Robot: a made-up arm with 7 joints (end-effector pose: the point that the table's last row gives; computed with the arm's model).
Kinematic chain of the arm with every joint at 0, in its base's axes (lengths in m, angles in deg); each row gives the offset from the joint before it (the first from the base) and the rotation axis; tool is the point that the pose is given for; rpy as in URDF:
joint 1: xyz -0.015 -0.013 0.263 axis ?
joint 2: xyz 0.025 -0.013 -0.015 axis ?
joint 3: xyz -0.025 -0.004 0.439 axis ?
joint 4: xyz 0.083 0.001 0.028 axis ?
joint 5: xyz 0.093 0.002 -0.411 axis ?
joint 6: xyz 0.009 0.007 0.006 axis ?
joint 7: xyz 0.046 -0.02 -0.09 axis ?
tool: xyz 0 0.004 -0.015 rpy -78.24 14.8 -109.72
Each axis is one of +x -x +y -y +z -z.
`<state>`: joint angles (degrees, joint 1 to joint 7).
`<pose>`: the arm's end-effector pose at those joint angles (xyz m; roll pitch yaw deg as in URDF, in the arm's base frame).
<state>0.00 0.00 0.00 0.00 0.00 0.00 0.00</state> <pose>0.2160 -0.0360 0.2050 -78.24 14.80 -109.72</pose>
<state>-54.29 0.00 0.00 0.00 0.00 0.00 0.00</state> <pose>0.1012 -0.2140 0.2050 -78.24 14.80 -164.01</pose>
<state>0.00 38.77 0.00 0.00 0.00 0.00 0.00</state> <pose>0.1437 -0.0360 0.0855 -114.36 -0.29 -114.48</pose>
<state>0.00 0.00 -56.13 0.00 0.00 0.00 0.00</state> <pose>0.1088 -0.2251 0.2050 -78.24 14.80 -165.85</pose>
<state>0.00 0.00 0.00 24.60 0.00 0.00 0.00</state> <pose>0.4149 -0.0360 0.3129 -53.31 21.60 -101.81</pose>
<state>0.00 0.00 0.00 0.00 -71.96 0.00 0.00</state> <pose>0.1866 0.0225 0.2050 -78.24 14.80 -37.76</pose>
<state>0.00 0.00 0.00 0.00 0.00 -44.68 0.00</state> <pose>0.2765 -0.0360 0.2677 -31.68 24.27 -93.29</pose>
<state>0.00 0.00 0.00 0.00 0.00 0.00 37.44</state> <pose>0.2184 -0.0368 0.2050 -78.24 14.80 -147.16</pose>
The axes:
joint 1: +z
joint 2: +y
joint 3: +z
joint 4: -y
joint 5: -z
joint 6: +y
joint 7: -z

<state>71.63 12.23 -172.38 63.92 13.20 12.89 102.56</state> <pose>-0.1015 -0.5234 0.7221 -145.04 46.69 -1.92</pose>
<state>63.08 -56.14 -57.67 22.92 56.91 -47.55 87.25</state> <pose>0.3342 -0.2148 0.3941 -141.77 -4.16 62.93</pose>
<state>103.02 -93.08 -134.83 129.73 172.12 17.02 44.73</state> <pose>0.4939 -0.7234 -0.1255 -51.88 -47.02 -77.75</pose>
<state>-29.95 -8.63 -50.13 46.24 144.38 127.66 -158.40</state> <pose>0.0861 -0.4505 0.6209 83.23 -27.59 -99.59</pose>
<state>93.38 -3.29 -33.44 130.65 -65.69 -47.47 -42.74</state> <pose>0.0762 0.2689 1.1338 144.48 -40.55 -121.34</pose>
